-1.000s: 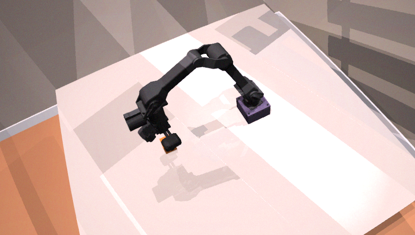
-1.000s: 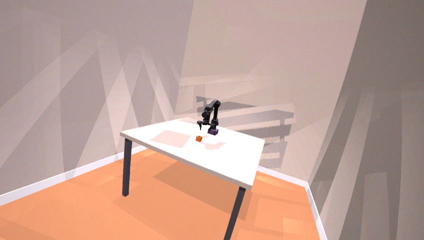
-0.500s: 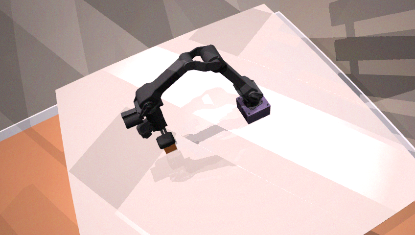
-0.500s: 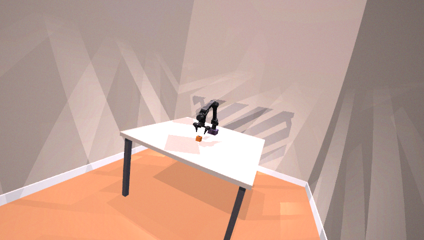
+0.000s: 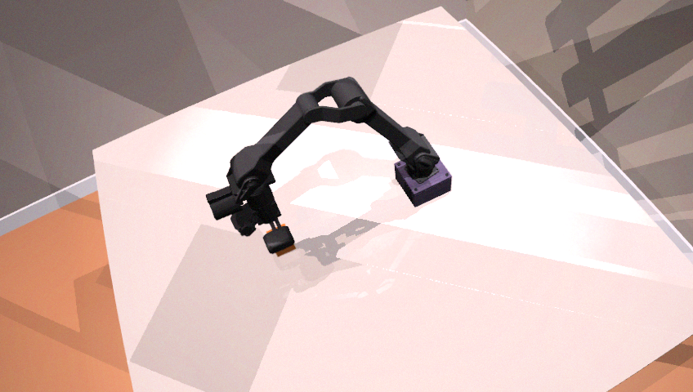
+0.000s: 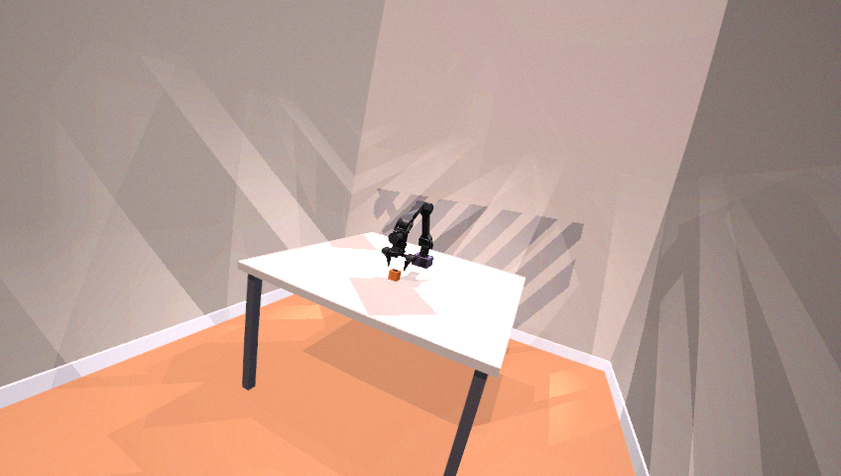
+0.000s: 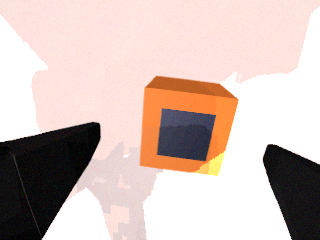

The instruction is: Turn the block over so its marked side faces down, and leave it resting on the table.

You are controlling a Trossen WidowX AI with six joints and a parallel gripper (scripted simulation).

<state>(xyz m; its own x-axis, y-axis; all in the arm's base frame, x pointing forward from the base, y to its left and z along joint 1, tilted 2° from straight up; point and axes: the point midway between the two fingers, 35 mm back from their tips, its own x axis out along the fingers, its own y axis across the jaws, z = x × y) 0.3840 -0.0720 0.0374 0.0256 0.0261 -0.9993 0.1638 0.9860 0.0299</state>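
Right now my gripper tip is 2 cm above the orange block.
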